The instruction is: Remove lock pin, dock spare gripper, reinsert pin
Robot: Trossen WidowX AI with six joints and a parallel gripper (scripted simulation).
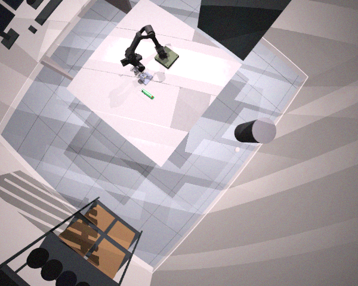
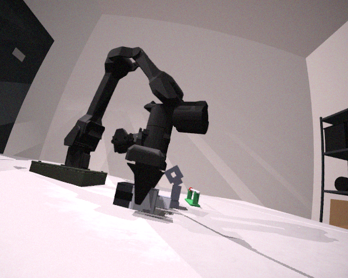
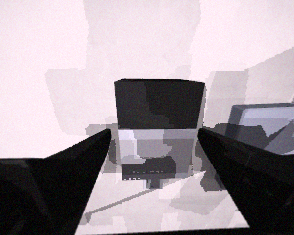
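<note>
My gripper tip is now 10 mm below the spare gripper. From my gripper tip the other things lie so: mount socket (30 mm ahead, 140 mm to the left, 40 mm above); green stand (100 mm ahead, 260 mm to the left, 10 mm above).
</note>
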